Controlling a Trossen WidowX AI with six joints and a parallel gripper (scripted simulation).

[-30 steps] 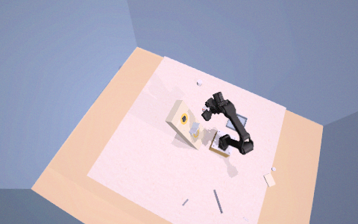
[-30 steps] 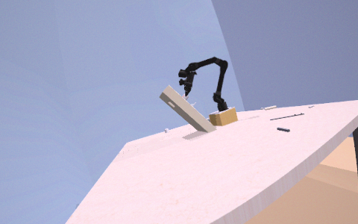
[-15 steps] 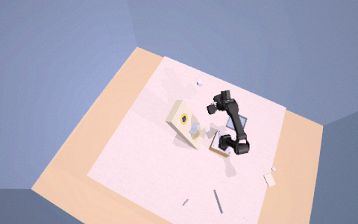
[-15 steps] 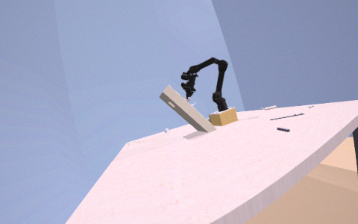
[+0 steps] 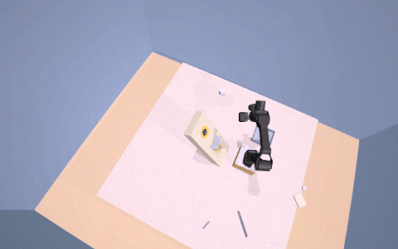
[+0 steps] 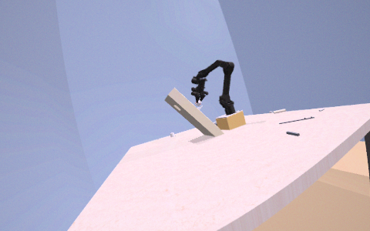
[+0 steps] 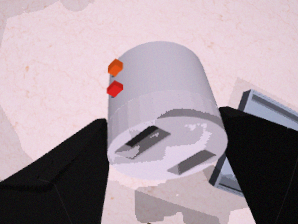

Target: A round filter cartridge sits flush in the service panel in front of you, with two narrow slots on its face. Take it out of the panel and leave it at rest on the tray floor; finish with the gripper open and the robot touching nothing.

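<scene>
The grey-blue tray lies 25 cm below my gripper tip, 18 cm behind it and 6 cm to the right of it. The rest, counted from my gripper tip: round pale filter cartridge: right at my gripper tip; beige block: 62 cm behind, 26 cm below, 22 cm to the left; short dark piece: 72 cm to the left, 26 cm below, 15 cm behind.
</scene>
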